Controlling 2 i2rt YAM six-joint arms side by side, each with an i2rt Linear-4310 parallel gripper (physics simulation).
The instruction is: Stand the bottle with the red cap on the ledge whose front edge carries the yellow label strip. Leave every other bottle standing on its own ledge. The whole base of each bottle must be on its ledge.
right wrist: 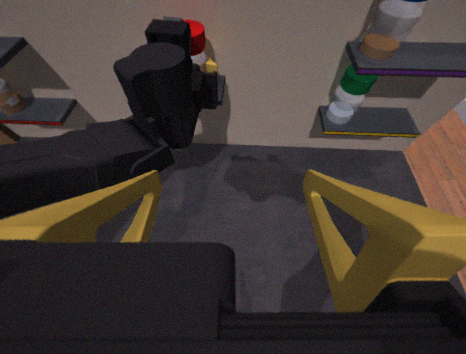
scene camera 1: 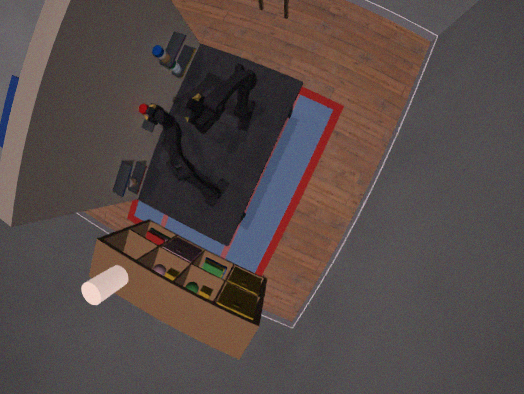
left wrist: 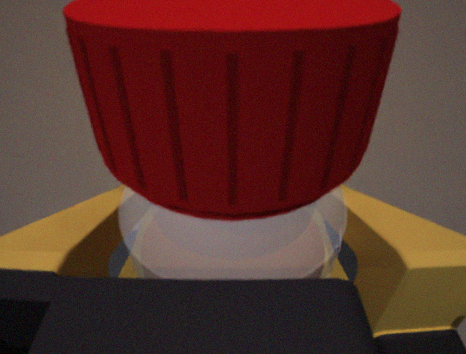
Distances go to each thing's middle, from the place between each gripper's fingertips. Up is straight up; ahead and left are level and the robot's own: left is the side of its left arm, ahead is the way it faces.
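From my right hand, the green-capped bottle point(right wrist: 347, 98) is 16 cm below, 28 cm ahead and 23 cm to the right. The yellow-label ledge point(right wrist: 366, 119) is 22 cm below that same right hand, 29 cm to the right of it and 27 cm ahead of it.
As for my left hand, it's 50 mm above the green-capped bottle, 50 mm past it and 310 mm to the left of it. Counted from my left hand, the yellow-label ledge is 110 mm below, 370 mm to the right and 50 mm behind.
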